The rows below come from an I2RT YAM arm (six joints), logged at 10 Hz.
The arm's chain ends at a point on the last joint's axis. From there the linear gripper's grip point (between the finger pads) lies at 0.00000 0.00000 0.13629 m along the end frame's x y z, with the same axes.
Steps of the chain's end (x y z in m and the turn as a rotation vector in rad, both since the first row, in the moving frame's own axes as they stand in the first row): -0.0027 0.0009 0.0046 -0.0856 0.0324 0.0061; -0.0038 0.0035 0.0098 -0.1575 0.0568 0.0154; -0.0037 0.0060 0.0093 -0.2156 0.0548 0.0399; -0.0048 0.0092 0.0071 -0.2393 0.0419 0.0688
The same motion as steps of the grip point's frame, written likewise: 0.0017 0.0126 0.0040 -0.0856 0.0324 0.0061; 0.0037 0.0249 0.0079 -0.1575 0.0568 0.0154; 0.0031 0.0353 0.0059 -0.2156 0.0548 0.0399; -0.0003 0.0417 0.0031 -0.2393 0.0419 0.0688
